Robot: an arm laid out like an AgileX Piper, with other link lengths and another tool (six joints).
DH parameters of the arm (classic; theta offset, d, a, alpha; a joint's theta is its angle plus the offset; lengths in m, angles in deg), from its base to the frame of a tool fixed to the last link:
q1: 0 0.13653 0 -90
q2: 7.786 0 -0.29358 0
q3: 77.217 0 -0.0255 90
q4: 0 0.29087 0 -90
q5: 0 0 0 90
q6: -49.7 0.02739 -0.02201 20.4
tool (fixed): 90 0.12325 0 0
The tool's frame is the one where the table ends.
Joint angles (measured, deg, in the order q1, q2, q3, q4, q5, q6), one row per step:
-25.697, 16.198, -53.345, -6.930, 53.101, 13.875
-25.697, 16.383, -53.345, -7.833, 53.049, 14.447
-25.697, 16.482, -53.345, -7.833, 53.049, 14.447
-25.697, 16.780, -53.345, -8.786, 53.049, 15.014
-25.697, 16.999, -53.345, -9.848, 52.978, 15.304
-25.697, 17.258, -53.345, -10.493, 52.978, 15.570
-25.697, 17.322, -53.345, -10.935, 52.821, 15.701
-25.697, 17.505, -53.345, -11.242, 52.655, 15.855
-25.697, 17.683, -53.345, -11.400, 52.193, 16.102
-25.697, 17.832, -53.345, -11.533, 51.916, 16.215
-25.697, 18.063, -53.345, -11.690, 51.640, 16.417
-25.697, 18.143, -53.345, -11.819, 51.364, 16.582
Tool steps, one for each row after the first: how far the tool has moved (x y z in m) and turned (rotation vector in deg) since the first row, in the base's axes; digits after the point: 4 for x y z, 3 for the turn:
-0.0001, -0.0019, 0.0001, -0.072, 0.118, -0.706
0.0004, -0.0022, 0.0000, -0.030, 0.207, -0.706
0.0008, -0.0044, -0.0002, -0.072, 0.485, -1.448
0.0008, -0.0063, 0.0001, -0.495, 0.807, -2.200
0.0014, -0.0079, 0.0000, -0.606, 1.105, -2.676
0.0013, -0.0086, 0.0005, -0.854, 1.100, -2.973
0.0019, -0.0094, 0.0008, -0.948, 1.141, -3.180
0.0026, -0.0100, 0.0017, -1.020, 0.830, -3.265
0.0032, -0.0105, 0.0023, -1.101, 0.714, -3.332
0.0043, -0.0113, 0.0027, -1.093, 0.633, -3.430
0.0045, -0.0116, 0.0033, -1.157, 0.426, -3.503

